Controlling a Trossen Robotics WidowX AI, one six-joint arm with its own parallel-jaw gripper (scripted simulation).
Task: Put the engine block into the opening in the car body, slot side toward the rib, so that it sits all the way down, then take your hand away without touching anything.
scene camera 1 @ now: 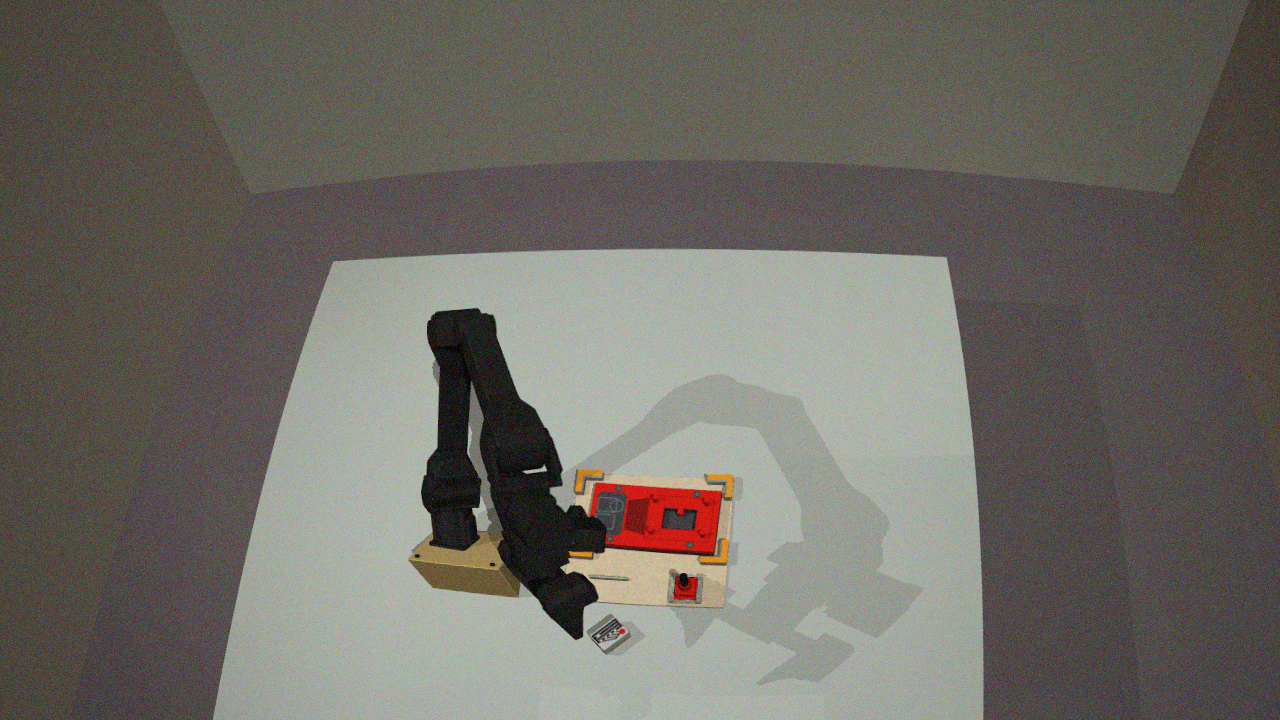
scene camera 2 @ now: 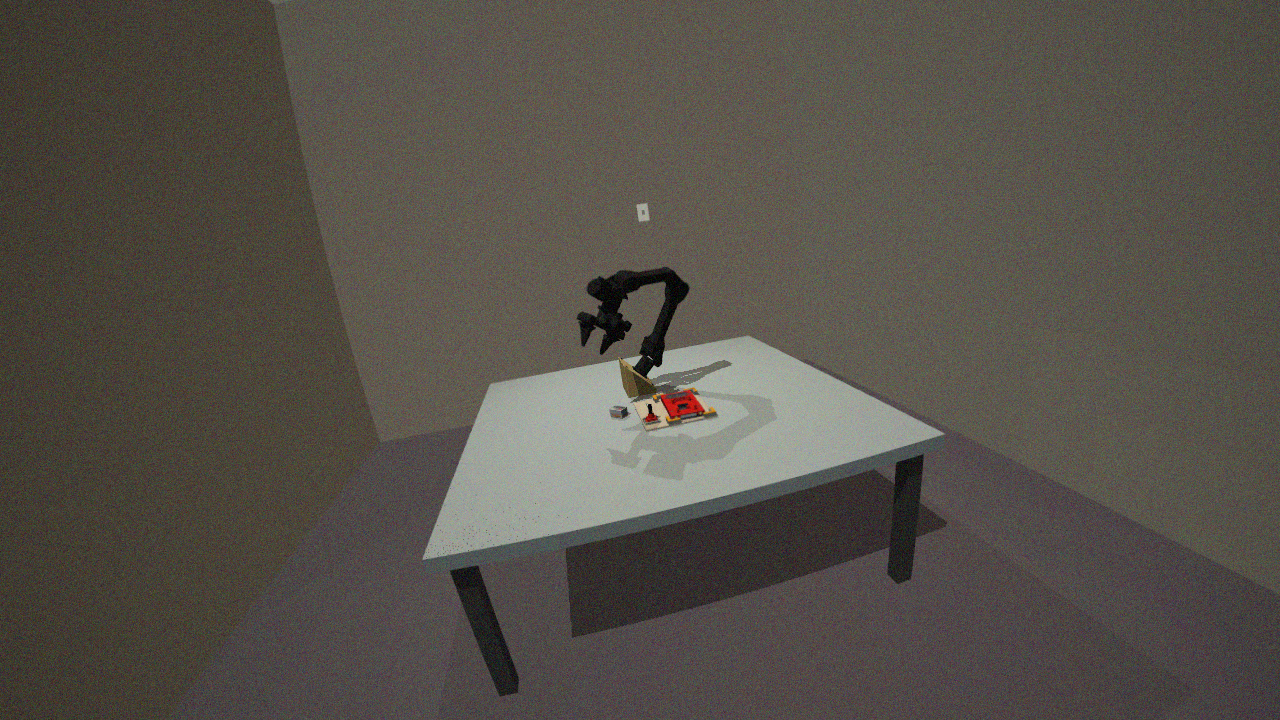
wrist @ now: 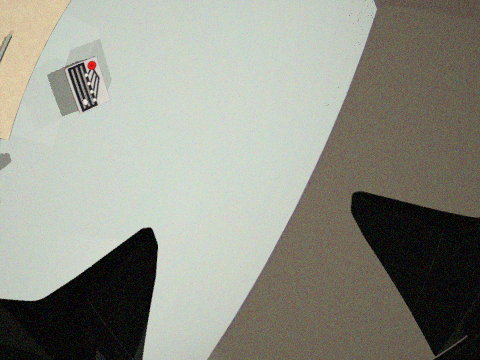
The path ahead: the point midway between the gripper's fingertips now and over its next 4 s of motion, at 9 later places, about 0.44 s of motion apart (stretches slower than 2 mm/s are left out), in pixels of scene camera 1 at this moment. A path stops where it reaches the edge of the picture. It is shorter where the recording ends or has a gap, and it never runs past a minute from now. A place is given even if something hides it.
My gripper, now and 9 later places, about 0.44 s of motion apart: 564, 622; 596, 622; 605, 624; 608, 631; 610, 634; 610, 635; 608, 631; 605, 624; 599, 613; 603, 604
